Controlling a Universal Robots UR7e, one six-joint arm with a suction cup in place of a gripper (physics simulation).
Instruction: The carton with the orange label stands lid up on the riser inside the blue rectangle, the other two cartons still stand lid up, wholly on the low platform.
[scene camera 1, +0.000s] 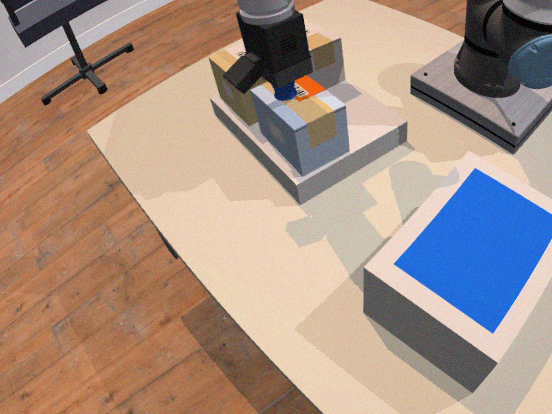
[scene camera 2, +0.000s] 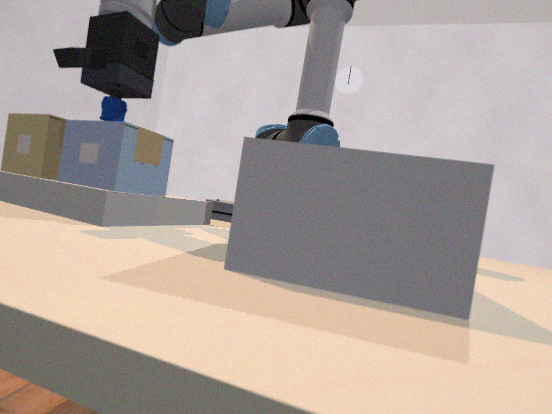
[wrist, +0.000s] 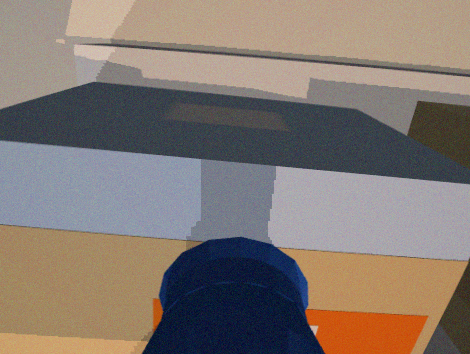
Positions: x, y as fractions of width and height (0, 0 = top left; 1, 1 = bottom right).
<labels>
riser with blue rectangle: scene camera 1 0.83, 0.68; scene camera 2 0.74, 0.56; not seen in the wrist view (out of frame)
</labels>
